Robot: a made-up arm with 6 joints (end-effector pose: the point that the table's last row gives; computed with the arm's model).
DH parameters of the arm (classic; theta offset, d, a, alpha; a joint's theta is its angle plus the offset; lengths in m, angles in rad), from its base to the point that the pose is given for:
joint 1: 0 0.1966 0 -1.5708
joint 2: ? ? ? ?
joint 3: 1.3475 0 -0.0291 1.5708
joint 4: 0 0.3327 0 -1.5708
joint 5: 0 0 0.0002 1.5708
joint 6: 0 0.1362 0 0
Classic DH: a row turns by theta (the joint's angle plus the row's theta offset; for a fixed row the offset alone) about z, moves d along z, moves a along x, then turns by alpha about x.
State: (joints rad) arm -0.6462 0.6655 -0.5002 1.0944 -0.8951 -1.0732
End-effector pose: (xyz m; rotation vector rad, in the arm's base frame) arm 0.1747 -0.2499 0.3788 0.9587 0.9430 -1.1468
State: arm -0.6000 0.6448 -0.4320 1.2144 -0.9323 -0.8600
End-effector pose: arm 0.1762 -0.2446 0.3459 1.1465 0.8473 -0.9043
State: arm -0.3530 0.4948 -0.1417 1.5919 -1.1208 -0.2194
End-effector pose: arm 0.1745 -0.1949 0.2318 1.6518 0.4481 -0.2774
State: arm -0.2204 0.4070 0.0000 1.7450 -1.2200 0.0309
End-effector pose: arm 0.1668 -0.1664 0.1826 1.8187 0.2634 -0.1054
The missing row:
joint 2: 0.136 0 -0.191 0
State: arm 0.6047 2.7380 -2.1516 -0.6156 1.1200 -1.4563
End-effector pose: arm 0.4469 0.2227 -0.0028 2.5776 -1.0773 0.6844
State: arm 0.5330 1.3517 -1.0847 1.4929 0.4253 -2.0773
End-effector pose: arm 0.3486 0.2709 0.3296 -1.1915 1.3205 0.3353
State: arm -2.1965 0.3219 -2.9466 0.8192 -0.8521 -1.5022
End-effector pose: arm 0.2888 0.5275 0.3670 -0.8639 -1.9268 -1.6059
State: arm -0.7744 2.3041 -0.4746 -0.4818 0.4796 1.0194
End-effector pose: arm 0.0097 -0.0504 -0.1224 -1.5152 -2.0094 0.1968
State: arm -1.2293 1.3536 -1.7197 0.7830 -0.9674 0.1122
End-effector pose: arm 0.0279 -0.3145 0.6642 0.6269 -0.3134 -0.6772
